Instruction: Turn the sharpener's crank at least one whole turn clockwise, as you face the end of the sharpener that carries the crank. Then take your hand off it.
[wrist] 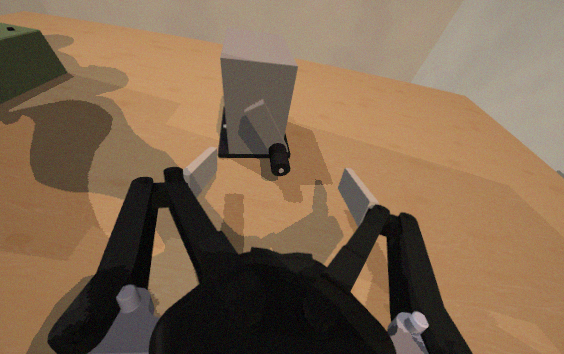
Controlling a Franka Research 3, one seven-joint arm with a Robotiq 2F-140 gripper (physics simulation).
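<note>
The sharpener point(256, 85) is a grey box on a thin black base, standing on the wooden table in the upper middle of the wrist view, with its crank end facing the camera. The grey crank arm point(267, 122) slants down to the right across that end. Its black knob point(279, 159) sticks out toward the camera at the lower right of the box. My gripper point(280, 169) is open and empty. Its two pads stand wide apart, one to the lower left and one to the lower right of the knob, and neither touches the knob or the crank.
A dark green block-like object point(30, 62) with sloping sides stands at the upper left on the wooden table point(450, 150). The table's far edge runs behind the sharpener, with a pale wall beyond. Shadows fall on the table to the left and below the sharpener.
</note>
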